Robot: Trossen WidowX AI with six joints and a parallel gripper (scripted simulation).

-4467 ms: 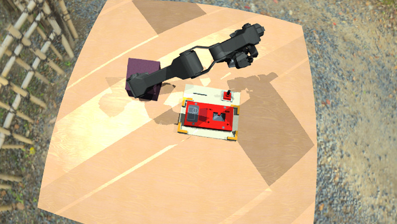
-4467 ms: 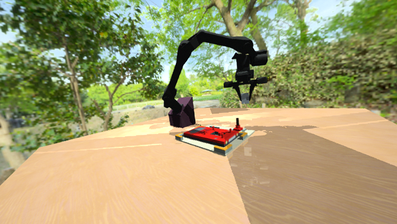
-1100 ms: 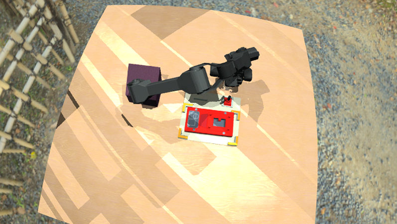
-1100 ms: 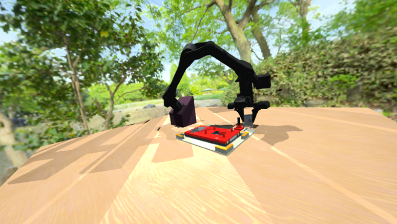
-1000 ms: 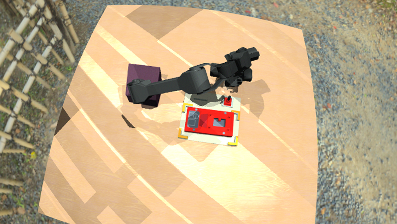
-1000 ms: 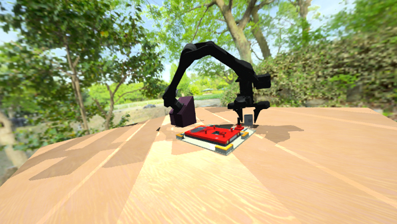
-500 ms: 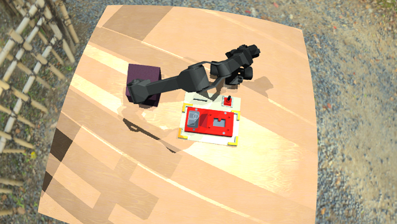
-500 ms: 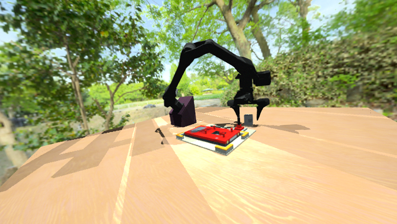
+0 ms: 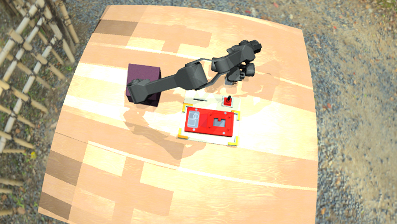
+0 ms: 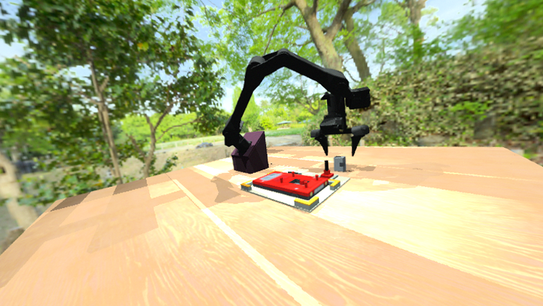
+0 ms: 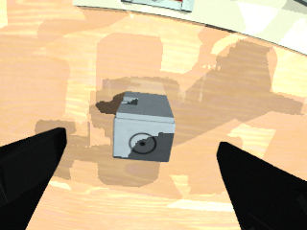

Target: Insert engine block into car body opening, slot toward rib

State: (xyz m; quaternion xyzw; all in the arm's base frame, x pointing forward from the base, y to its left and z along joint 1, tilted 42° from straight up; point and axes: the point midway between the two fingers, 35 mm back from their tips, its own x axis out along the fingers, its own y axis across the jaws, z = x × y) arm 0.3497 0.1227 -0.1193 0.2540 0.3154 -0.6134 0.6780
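My gripper tip is 30 mm above the grey engine block and 10 mm short of it. Round my gripper tip: black upright peg 100 mm to the right, 20 mm below, 10 mm ahead.
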